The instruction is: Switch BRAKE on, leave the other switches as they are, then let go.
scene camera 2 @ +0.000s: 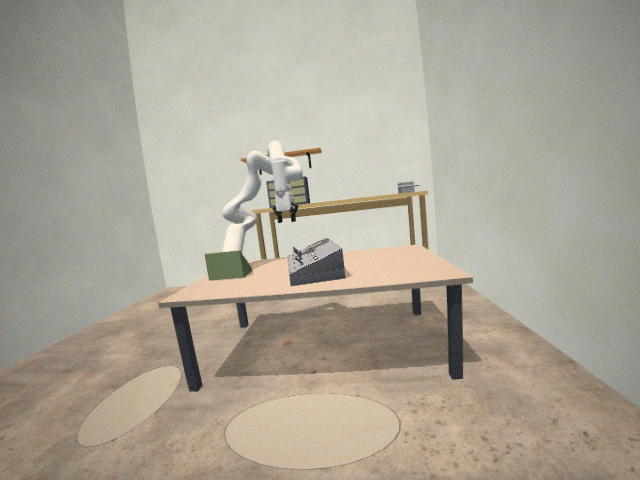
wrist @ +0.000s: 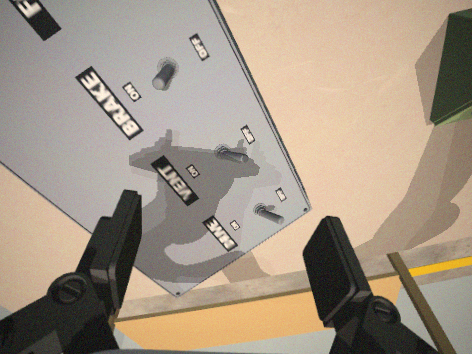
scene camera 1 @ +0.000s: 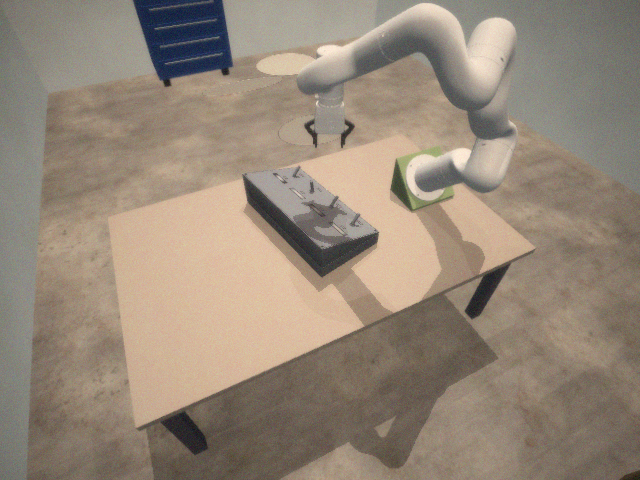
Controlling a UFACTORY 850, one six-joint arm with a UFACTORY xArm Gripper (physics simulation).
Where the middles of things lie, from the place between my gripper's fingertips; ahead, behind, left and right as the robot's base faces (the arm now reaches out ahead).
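Scene:
The grey sloped switch box [scene camera 1: 324,236] is what I measure my hand from. My hand is 11 cm short of the box and 5 cm to the right of it, and it is also 22 cm above the box.

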